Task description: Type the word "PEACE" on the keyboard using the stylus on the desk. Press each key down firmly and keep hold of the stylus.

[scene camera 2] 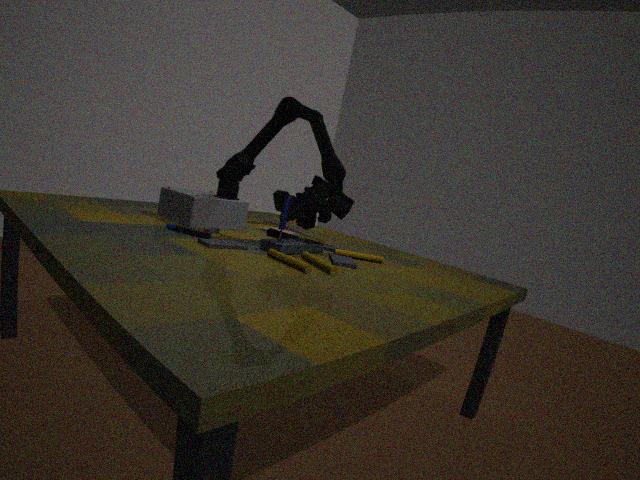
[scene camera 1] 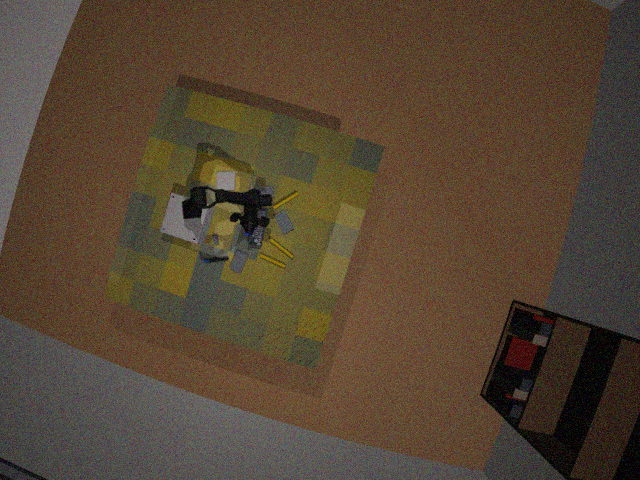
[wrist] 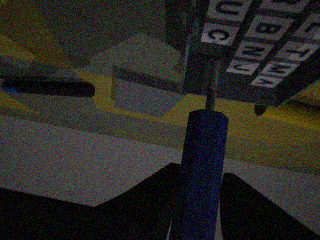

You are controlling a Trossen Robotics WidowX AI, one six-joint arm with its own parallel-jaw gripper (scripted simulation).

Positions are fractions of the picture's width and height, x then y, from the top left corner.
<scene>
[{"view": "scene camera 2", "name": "my gripper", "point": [0.44,0.46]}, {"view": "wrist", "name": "my gripper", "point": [0.62,0.74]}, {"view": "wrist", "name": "dark pen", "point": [0.10,0.36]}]
</scene>
